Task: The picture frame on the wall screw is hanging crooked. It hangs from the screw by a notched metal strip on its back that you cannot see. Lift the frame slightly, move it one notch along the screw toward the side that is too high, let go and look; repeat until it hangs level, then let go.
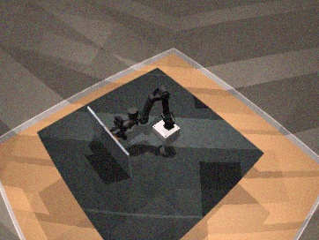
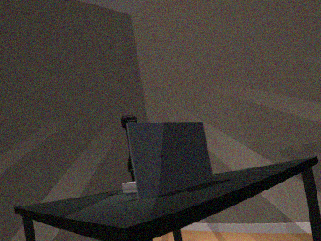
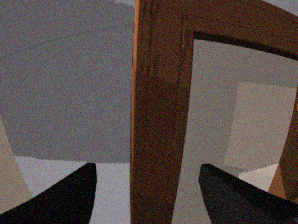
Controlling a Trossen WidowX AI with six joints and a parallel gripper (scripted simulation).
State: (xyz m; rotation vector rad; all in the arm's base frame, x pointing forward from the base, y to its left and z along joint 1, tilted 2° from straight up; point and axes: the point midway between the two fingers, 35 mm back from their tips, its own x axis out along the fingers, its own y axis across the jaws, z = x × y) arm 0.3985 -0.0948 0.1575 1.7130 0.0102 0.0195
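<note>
Now: the brown wooden picture frame 1 cm ahead of my gripper tip, 1 cm to the left of it and 5 cm below it. From my gripper tip the other things lie so: wall panel (2 cm ahead, 1 cm to the left, 6 cm below).
</note>
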